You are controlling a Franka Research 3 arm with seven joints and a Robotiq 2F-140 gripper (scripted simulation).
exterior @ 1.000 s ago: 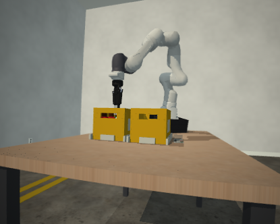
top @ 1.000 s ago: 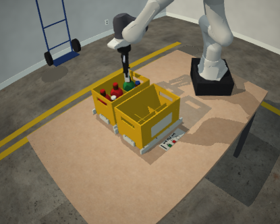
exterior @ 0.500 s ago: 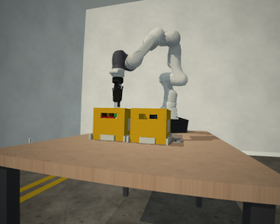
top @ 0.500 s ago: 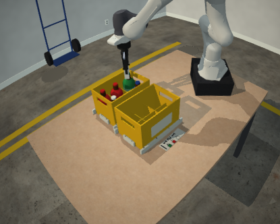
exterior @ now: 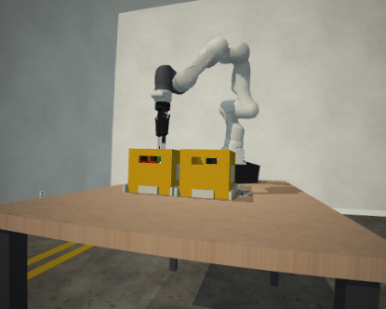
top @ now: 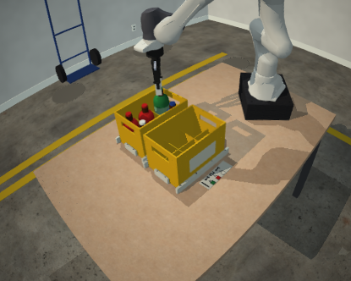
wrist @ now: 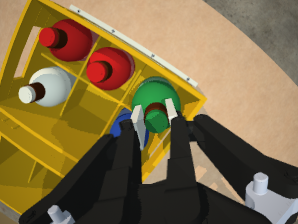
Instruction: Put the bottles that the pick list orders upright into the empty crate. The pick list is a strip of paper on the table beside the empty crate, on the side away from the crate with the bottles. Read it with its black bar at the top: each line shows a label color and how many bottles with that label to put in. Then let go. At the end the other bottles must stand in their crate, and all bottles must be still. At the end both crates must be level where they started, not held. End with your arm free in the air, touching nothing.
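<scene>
Right now my hand is 80 mm above the green bottle. Also, from my hand: red-label bottle 90 mm ahead, 10 mm to the left, 130 mm below; then white-capped bottle 170 mm ahead, 110 mm to the left, 130 mm below; then blue-label bottle 10 mm behind, 90 mm to the left, 130 mm below.
</scene>
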